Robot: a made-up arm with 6 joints. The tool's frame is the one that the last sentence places.
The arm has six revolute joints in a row. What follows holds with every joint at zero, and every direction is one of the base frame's. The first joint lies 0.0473 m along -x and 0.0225 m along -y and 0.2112 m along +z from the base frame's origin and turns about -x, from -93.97 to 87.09 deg. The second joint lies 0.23 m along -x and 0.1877 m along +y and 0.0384 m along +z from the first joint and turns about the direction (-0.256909, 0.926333, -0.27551), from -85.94 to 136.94 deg. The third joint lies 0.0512 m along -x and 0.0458 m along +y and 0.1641 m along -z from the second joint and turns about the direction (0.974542, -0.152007, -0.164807), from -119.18 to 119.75 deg. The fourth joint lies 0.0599 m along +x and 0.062 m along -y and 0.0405 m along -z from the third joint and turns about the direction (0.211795, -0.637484, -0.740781), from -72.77 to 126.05 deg. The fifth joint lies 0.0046 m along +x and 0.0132 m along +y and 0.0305 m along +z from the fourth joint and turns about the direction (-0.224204, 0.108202, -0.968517), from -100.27 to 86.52 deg. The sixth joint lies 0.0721 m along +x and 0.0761 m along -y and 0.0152 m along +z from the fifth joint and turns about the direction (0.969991, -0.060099, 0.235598), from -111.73 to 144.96 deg. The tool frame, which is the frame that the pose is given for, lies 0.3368 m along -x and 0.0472 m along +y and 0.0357 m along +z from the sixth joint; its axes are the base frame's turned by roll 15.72, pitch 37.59 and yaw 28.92 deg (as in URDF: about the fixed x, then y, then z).
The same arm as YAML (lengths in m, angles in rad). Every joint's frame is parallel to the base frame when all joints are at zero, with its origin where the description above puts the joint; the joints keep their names.
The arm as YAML. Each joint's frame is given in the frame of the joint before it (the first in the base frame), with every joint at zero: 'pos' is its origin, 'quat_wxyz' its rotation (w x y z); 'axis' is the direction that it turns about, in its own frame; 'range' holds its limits. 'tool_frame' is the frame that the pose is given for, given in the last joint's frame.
length_unit: m
angle_unit: rad
joints:
  - joint: joint 1
    pos: [-0.0473, -0.0225, 0.2112]
    quat_wxyz: [1.0, 0.0, 0.0, 0.0]
    axis: [-1.0, 0.0, 0.0]
    range: [-1.6401, 1.52]
  - joint: joint 2
    pos: [-0.23, 0.1877, 0.0384]
    quat_wxyz: [1.0, 0.0, 0.0, 0.0]
    axis: [-0.256909, 0.926333, -0.27551]
    range: [-1.4999, 2.3901]
  - joint: joint 3
    pos: [-0.0512, 0.0458, -0.1641]
    quat_wxyz: [1.0, 0.0, 0.0, 0.0]
    axis: [0.974542, -0.152007, -0.164807]
    range: [-2.0801, 2.09]
  - joint: joint 4
    pos: [0.0599, -0.062, -0.0405]
    quat_wxyz: [1.0, 0.0, 0.0, 0.0]
    axis: [0.211795, -0.637484, -0.740781]
    range: [-1.2701, 2.2]
  - joint: joint 5
    pos: [0.0046, 0.0132, 0.0305]
    quat_wxyz: [1.0, 0.0, 0.0, 0.0]
    axis: [-0.224204, 0.108202, -0.968517]
    range: [-1.75, 1.5101]
  - joint: joint 6
    pos: [0.0721, -0.0761, 0.0152]
    quat_wxyz: [1.0, 0.0, 0.0, 0.0]
    axis: [0.969991, -0.060099, 0.235598]
    range: [-1.9501, 2.53]
tool_frame:
  pos: [-0.3368, 0.0472, 0.0357]
  quat_wxyz: [0.919078, 0.045665, 0.341373, 0.191505]

